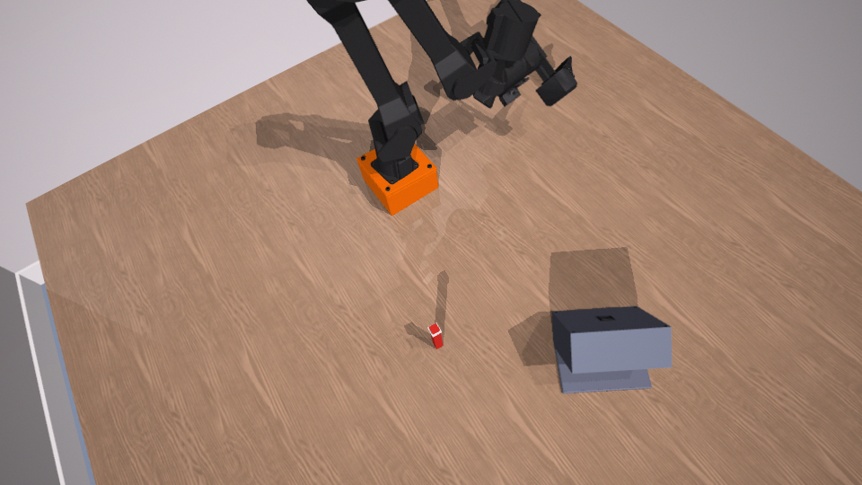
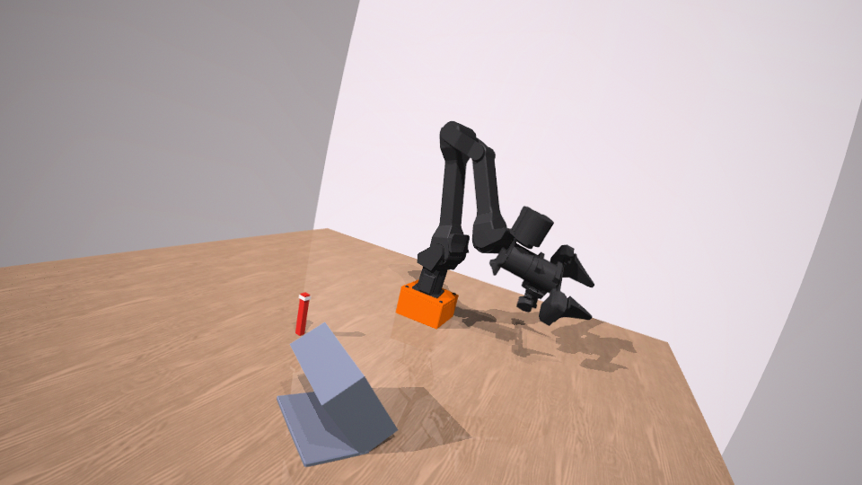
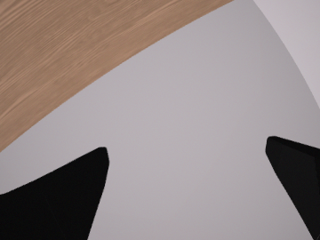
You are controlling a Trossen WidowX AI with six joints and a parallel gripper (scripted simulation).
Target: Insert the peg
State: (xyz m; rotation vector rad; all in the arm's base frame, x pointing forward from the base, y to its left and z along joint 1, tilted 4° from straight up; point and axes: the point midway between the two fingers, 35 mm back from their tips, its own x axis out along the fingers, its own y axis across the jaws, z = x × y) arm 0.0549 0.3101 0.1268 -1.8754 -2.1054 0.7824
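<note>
Right now the red peg is 50 cm to the right of my gripper tip, 23 cm ahead of it and 10 cm below it. From my gripper tip the other things lie so: sloped panel (41 cm ahead, 33 cm to the right, 10 cm below); then flat grey foot plate (42 cm ahead, 34 cm to the right, 16 cm below).
</note>
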